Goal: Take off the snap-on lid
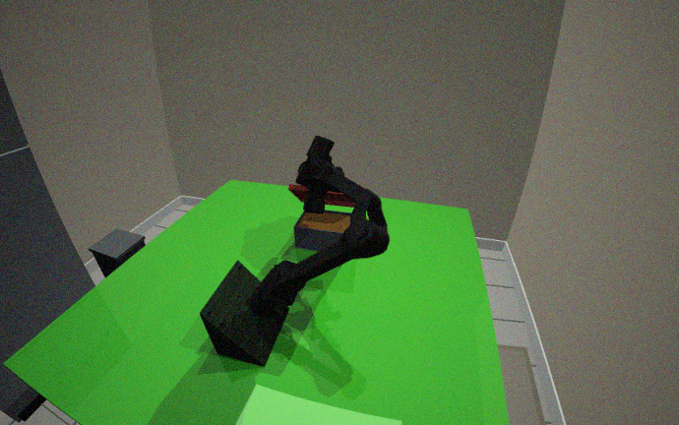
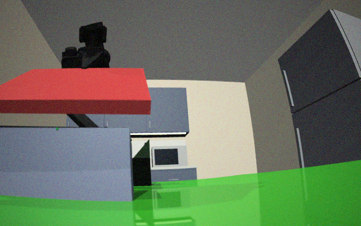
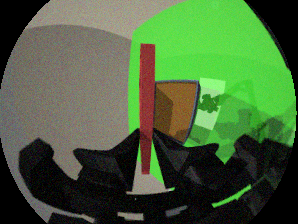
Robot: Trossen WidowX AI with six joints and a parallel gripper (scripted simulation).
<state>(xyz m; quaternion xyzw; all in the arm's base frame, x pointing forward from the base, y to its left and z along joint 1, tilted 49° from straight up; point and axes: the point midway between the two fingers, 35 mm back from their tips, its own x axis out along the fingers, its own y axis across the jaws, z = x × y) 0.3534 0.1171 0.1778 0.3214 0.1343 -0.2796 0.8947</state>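
Right now my gripper tip is 60 mm short of the red lid, 50 mm above it and 10 mm to the right of it. Also, from my gripper tip: blue-grey storage box 180 mm below, 30 mm ahead.
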